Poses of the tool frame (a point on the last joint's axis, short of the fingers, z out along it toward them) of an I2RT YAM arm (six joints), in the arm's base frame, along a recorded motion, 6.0 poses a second.
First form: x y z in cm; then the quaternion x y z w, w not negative.
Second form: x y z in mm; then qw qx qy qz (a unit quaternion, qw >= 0). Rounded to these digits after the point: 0 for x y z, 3 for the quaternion.
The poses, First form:
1: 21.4 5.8 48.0 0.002 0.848 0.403 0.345
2: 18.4 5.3 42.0 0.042 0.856 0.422 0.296
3: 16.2 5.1 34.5 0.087 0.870 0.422 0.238
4: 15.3 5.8 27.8 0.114 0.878 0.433 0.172
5: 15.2 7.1 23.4 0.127 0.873 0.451 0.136
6: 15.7 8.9 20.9 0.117 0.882 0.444 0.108
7: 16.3 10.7 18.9 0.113 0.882 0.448 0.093
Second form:
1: 214 58 480 0.345 0.002 0.848 0.403
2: 184 53 420 0.296 0.042 0.856 0.422
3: 162 51 345 0.238 0.087 0.870 0.422
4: 153 58 278 0.172 0.114 0.878 0.433
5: 152 71 234 0.136 0.127 0.873 0.451
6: 157 89 209 0.108 0.117 0.882 0.444
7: 163 107 189 0.093 0.113 0.882 0.448
